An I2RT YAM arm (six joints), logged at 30 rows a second.
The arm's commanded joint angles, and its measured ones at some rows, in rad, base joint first. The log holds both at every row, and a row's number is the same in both.
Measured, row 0:
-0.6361, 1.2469, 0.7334, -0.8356, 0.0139, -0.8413
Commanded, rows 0 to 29:
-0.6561, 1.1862, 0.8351, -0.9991, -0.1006, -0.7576
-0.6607, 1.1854, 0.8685, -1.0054, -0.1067, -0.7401
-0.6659, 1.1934, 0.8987, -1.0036, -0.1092, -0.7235
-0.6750, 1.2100, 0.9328, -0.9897, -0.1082, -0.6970
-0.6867, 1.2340, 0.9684, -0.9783, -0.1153, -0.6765
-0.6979, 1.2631, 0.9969, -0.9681, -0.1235, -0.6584
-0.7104, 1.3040, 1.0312, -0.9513, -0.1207, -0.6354
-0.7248, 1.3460, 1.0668, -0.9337, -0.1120, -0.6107
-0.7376, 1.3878, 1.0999, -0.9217, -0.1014, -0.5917
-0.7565, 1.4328, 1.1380, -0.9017, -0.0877, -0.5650
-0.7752, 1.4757, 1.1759, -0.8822, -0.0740, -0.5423
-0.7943, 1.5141, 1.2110, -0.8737, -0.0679, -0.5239
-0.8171, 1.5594, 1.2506, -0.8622, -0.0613, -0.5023
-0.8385, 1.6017, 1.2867, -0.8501, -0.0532, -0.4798
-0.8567, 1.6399, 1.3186, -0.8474, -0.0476, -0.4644
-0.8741, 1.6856, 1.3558, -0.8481, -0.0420, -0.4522
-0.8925, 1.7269, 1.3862, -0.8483, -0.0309, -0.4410
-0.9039, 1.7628, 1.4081, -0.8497, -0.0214, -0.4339
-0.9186, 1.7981, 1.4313, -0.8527, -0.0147, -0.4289
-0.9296, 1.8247, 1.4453, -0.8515, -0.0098, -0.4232
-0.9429, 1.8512, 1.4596, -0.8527, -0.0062, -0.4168
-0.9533, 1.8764, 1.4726, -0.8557, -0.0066, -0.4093
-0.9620, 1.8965, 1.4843, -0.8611, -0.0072, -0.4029
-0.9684, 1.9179, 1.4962, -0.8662, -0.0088, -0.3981
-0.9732, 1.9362, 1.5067, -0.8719, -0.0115, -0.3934
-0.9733, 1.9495, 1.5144, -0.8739, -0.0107, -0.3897
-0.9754, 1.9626, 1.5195, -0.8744, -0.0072, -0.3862
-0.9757, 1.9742, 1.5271, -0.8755, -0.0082, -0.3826
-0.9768, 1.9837, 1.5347, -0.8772, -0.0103, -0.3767
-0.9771, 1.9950, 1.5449, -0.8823, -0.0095, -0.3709
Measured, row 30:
-0.9668, 1.9495, 1.5013, -0.8528, -0.0223, -0.4522
